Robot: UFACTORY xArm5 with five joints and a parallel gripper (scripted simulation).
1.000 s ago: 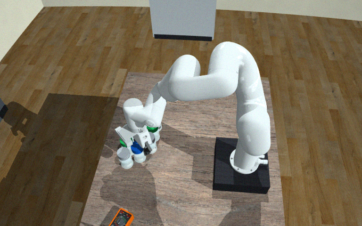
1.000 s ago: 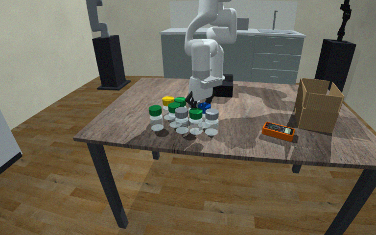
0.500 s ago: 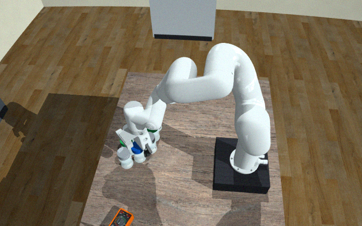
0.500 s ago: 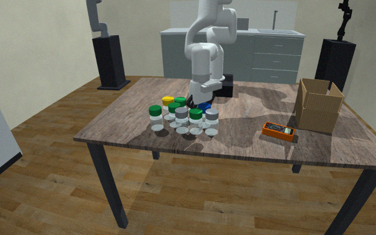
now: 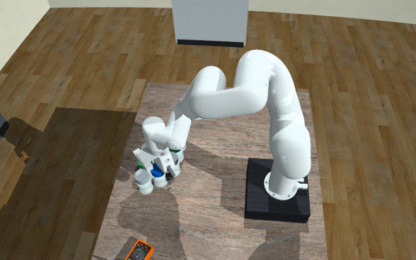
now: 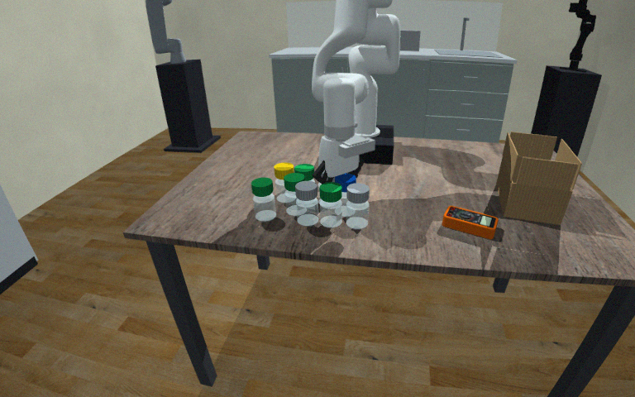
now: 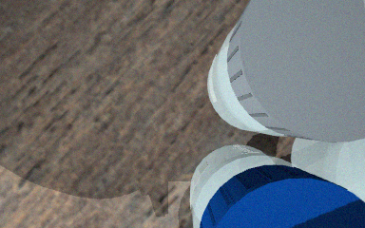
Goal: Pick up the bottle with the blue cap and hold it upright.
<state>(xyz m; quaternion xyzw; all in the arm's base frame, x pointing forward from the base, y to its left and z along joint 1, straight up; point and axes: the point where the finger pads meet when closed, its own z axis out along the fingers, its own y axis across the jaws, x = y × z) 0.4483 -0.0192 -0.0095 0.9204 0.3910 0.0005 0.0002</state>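
The blue-capped bottle lies 20 mm ahead of my hand, 20 mm to the left of it and 10 mm below it. From my hand the other things lie so: yellow-capped bottle: 30 mm behind, 160 mm to the right, 10 mm below; then orange multimeter: 30 mm ahead, 340 mm to the left, 40 mm below.
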